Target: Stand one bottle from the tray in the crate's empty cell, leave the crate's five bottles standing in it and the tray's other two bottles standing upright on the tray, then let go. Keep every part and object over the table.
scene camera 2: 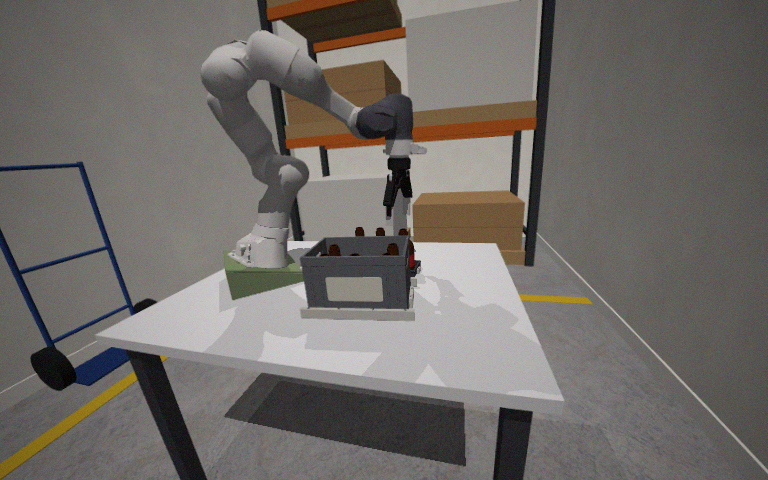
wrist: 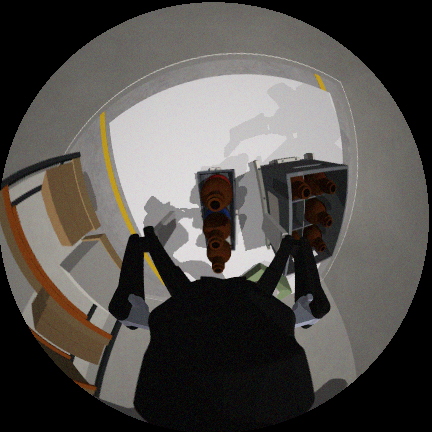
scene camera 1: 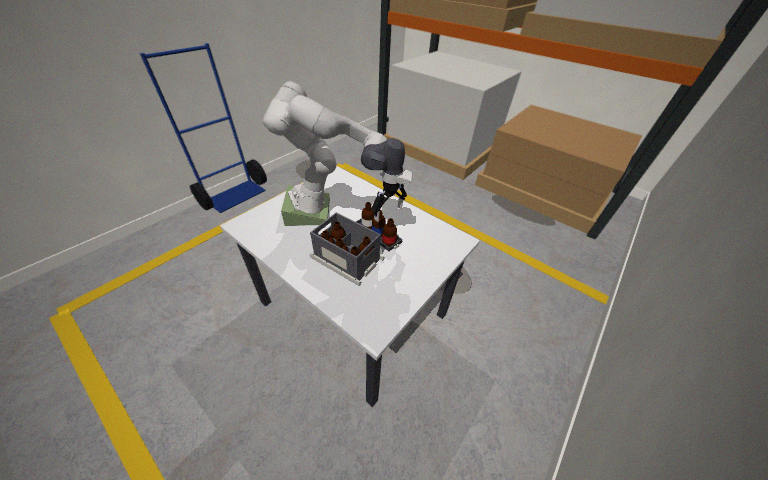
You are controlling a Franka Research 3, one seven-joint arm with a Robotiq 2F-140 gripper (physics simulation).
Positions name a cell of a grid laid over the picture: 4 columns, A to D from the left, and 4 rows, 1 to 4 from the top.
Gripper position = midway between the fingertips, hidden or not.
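Observation:
Scene camera 2 shows my gripper (scene camera 2: C2). In the wrist view: my gripper (wrist: C3), a red-labelled brown bottle (wrist: C2) and a blue-labelled bottle (wrist: C3).

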